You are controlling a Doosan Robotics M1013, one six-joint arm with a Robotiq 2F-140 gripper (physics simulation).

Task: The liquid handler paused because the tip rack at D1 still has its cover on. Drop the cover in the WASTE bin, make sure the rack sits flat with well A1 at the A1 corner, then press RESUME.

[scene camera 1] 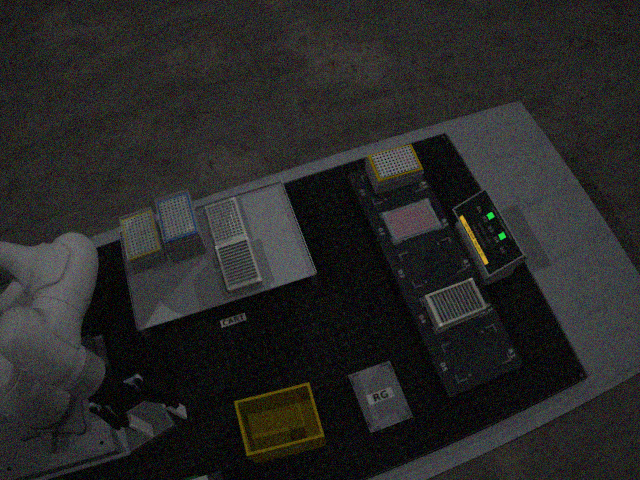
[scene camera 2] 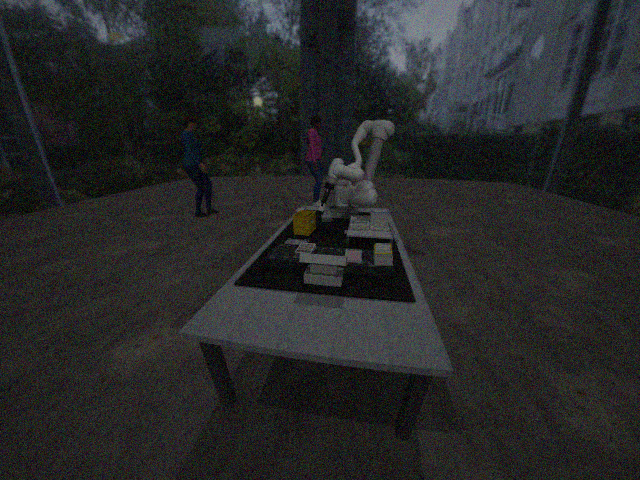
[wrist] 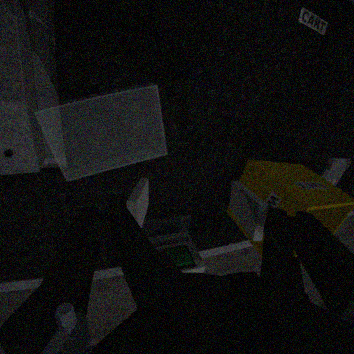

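Observation:
The pale translucent cover is next to the robot's base plate, and its left end overlaps the plate in the wrist view. My gripper is partly open, with nothing held between its fingers. The cover shows beyond the left fingertip in the wrist view. The yellow WASTE bin is beside the gripper. A yellow-rimmed tip rack stands uncovered at the deck's far end; its slot label and A1 well are unreadable. The control box shows two green buttons; RESUME is unreadable.
The cart tray holds two tip racks and slatted white labware. A pink plate and a slatted white reservoir sit on the deck. A grey block marked RG is right of the bin.

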